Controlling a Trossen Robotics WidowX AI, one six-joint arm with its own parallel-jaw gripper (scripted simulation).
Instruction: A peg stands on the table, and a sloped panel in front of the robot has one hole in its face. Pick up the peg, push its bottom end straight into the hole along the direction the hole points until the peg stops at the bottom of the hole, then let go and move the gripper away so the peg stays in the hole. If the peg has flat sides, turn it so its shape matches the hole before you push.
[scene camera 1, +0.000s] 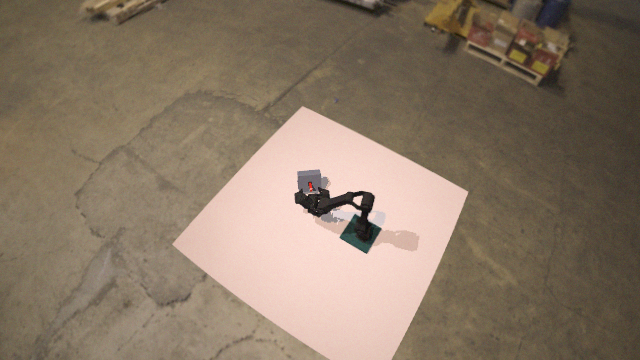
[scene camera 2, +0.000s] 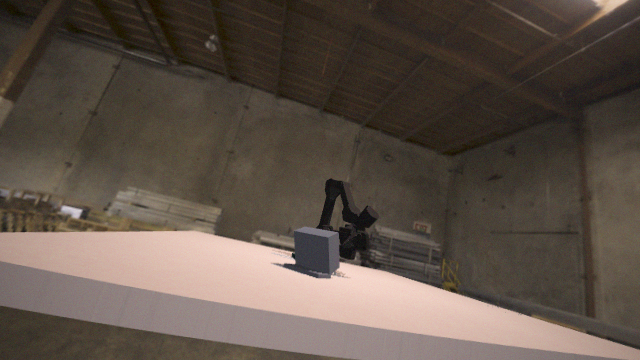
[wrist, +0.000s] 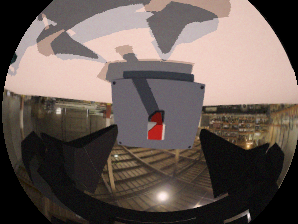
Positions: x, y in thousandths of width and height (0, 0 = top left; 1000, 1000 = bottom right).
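Grey sloped panel (scene camera 2: 495, 693) (wrist: 451, 449), visible. My gripper (scene camera 2: 516, 679) (wrist: 535, 587): open, holding nothing.
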